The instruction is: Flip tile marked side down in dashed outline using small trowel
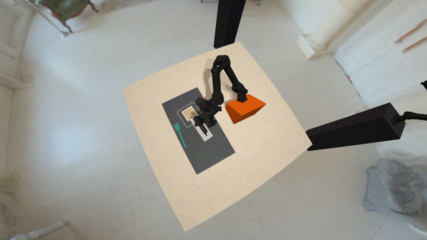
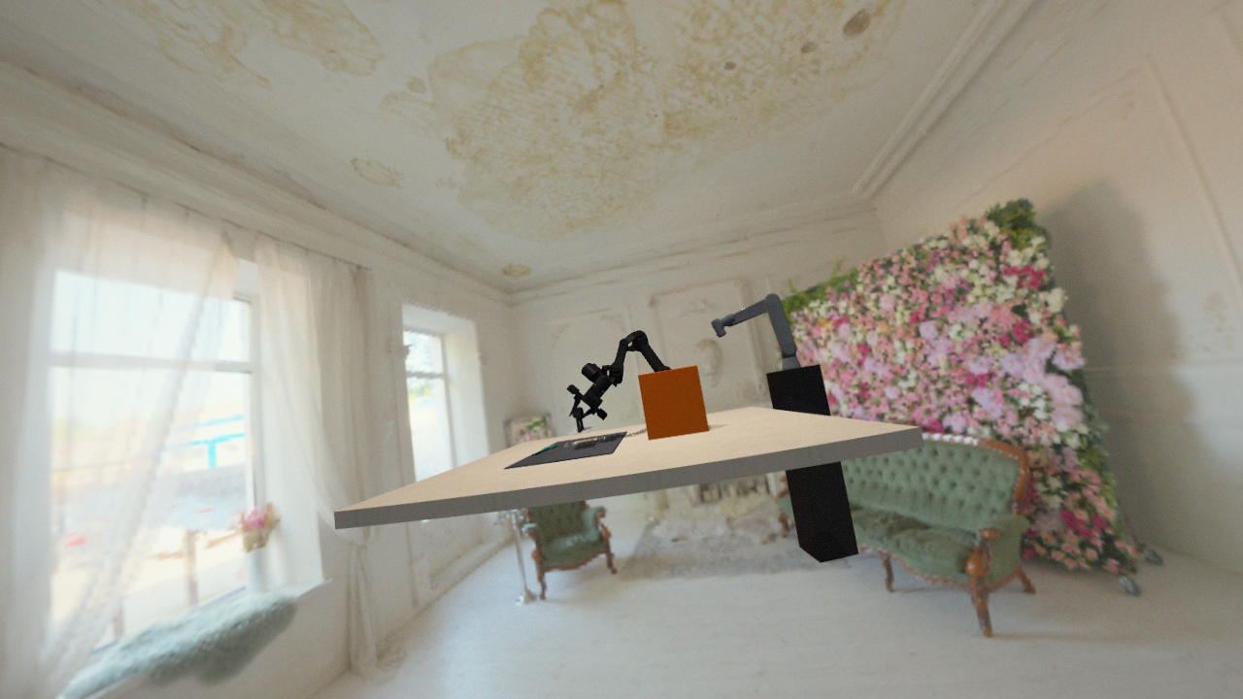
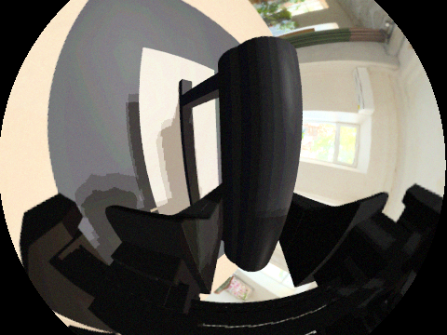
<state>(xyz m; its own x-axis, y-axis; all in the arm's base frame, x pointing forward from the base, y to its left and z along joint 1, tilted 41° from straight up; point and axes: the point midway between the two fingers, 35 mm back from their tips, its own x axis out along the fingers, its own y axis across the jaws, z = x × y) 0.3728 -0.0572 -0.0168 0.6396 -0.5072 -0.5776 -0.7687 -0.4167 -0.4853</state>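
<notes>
Right now the mat is 13 cm below my gripper tip and 1 cm to the right of it. Round my gripper tip: teal flat tool 13 cm ahead, 10 cm below, 5 cm to the right; then small trowel 3 cm behind, 1 cm below; then tile 14 cm to the right, 10 cm below, 2 cm behind.
</notes>
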